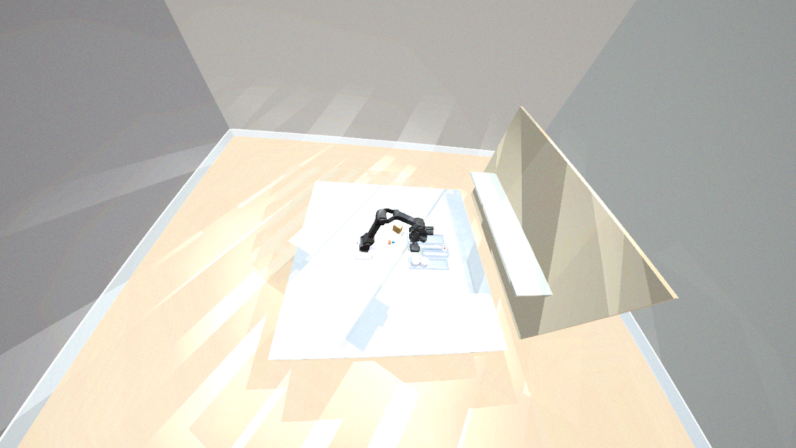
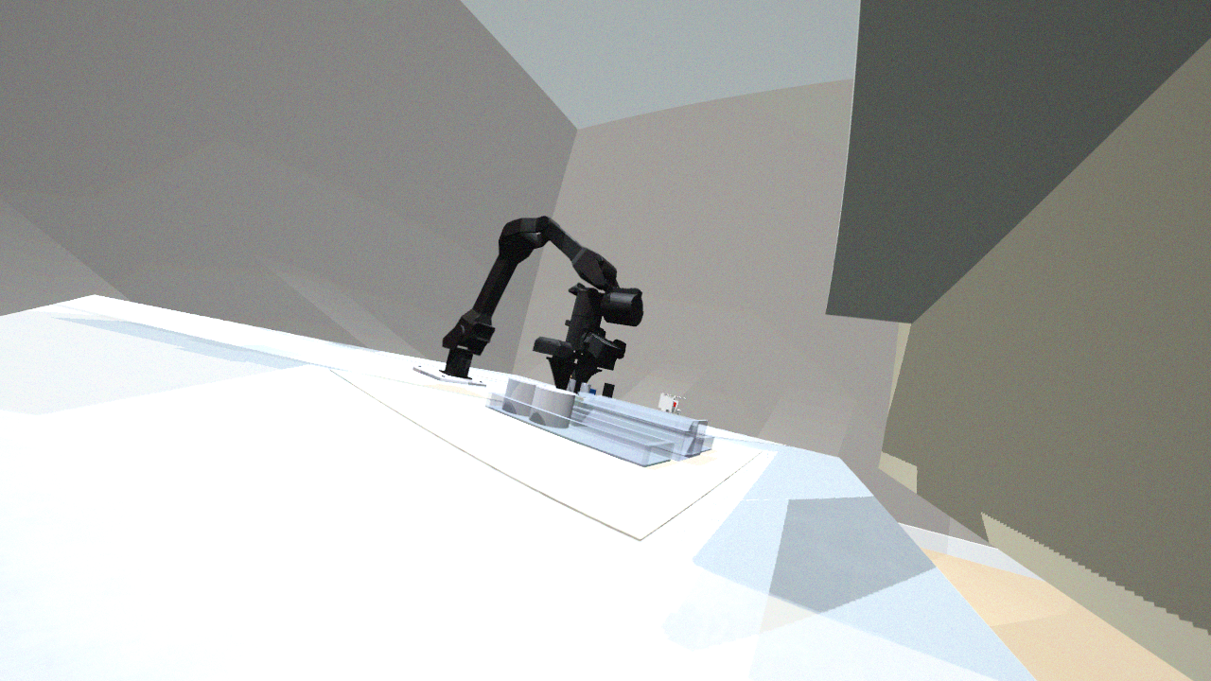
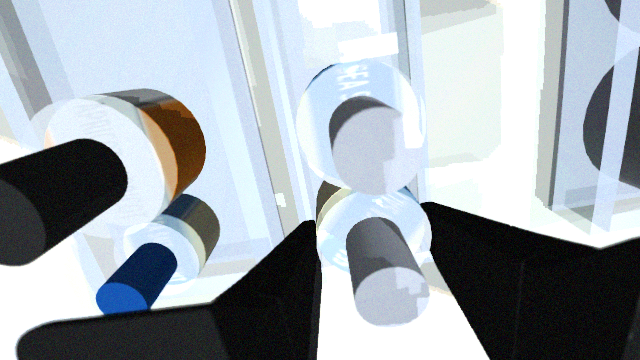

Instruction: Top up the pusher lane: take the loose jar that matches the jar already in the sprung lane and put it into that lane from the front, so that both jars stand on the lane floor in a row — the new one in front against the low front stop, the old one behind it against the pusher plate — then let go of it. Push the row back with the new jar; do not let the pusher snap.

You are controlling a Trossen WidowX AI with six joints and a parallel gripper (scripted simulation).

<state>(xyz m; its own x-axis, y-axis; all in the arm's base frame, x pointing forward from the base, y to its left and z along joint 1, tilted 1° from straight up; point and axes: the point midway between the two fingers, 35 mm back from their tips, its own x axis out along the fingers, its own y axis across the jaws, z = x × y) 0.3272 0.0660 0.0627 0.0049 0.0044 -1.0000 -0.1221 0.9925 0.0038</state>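
The clear rack lies 15 cm ahead of my gripper tip, 1 cm to the right of it and 1 cm below it. The rest, counted from my gripper tip: brown box (12 cm behind, 13 cm to the left, 1 cm above); then white shelf (51 cm ahead, 6 cm to the left, 34 cm above).
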